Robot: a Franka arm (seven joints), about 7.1 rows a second.
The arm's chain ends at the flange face. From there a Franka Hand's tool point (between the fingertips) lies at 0.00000 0.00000 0.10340 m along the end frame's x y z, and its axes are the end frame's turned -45 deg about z.
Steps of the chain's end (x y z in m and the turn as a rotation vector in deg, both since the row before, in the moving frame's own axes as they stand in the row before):
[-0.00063, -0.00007, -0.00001, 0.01, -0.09, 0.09]
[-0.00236, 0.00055, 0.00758, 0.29, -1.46, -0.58]
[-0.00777, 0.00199, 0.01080, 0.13, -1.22, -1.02]
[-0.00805, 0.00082, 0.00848, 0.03, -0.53, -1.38]
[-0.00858, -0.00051, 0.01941, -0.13, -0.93, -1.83]
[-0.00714, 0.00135, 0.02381, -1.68, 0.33, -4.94]
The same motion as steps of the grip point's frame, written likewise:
[-0.00050, -0.00062, -0.00001, 0.07, -0.06, 0.09]
[-0.00356, -0.00351, 0.00755, 1.24, -0.83, -0.58]
[-0.00831, -0.00580, 0.01078, 0.95, -0.77, -1.02]
[-0.00692, -0.00582, 0.00848, 0.40, -0.35, -1.38]
[-0.00708, -0.00743, 0.01940, 0.57, -0.75, -1.83]
[-0.00761, -0.00146, 0.02376, -1.42, -0.95, -4.94]

